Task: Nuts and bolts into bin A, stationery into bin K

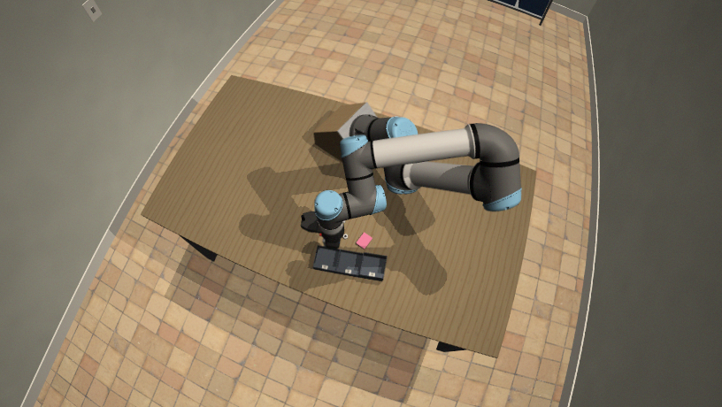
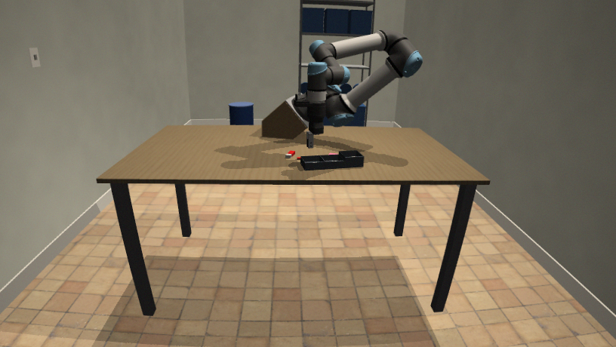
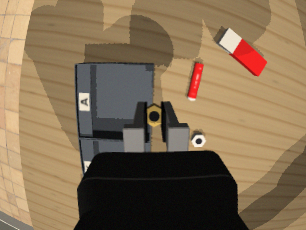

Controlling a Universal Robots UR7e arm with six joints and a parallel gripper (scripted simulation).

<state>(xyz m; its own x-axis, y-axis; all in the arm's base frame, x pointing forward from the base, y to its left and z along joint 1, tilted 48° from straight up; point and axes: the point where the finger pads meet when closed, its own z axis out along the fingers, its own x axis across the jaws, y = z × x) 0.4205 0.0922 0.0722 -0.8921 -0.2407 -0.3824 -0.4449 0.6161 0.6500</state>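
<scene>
The white nut lies 8 cm below my hand, 7 cm behind it and 2 cm to the left of it. Also, from my hand: brass nut (2 cm below); red cylinder (8 cm below, 4 cm to the right, 3 cm behind); three joined bins (10 cm to the left, 6 cm below, 1 cm ahead).
</scene>
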